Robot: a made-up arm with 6 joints.
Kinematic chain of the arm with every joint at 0, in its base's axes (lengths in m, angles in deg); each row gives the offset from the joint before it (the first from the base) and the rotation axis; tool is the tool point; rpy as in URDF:
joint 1: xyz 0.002 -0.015 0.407 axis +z
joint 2: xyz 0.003 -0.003 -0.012 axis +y
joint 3: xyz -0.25 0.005 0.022 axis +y
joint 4: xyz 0.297 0.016 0.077 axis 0.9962 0 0.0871
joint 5: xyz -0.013 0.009 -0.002 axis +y
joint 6: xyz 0.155 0.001 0.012 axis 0.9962 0 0.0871
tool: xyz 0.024 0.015 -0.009 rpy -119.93 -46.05 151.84
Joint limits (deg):
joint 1: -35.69..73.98
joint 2: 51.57..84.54
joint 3: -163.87..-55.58
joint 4: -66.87..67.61
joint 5: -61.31..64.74
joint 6: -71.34..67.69
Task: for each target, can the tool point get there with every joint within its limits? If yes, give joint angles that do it. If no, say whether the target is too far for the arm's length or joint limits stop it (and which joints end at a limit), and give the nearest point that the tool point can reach.
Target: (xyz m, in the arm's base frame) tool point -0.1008 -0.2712 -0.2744
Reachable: no: joint limits stop it (at a limit: joint 1, joint 2, joint 3, joint 5) | nearest point 0.2034 -0.2037 0.4024 | short by 0.745 m
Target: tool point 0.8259 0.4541 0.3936
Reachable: no: too far | nearest point 0.4026 0.2131 0.5261 | short by 0.505 m
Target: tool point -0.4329 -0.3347 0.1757
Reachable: no: joint limits stop it (at a limit: joint 2, joint 3, joint 5, joint 6) | nearest point -0.3954 -0.3072 0.8341 | short by 0.660 m
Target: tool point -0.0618 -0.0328 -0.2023
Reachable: no: joint limits stop it (at a limit: joint 1, joint 2, joint 3, joint 5) | nearest point 0.0517 0.2515 0.3948 | short by 0.671 m
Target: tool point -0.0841 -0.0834 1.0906
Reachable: yes | joints 62.25 58.25 -134.02 -34.46 -15.57 -44.91
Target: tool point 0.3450 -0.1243 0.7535
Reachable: yes | joints -26.57 62.61 -69.64 44.66 6.54 -46.38
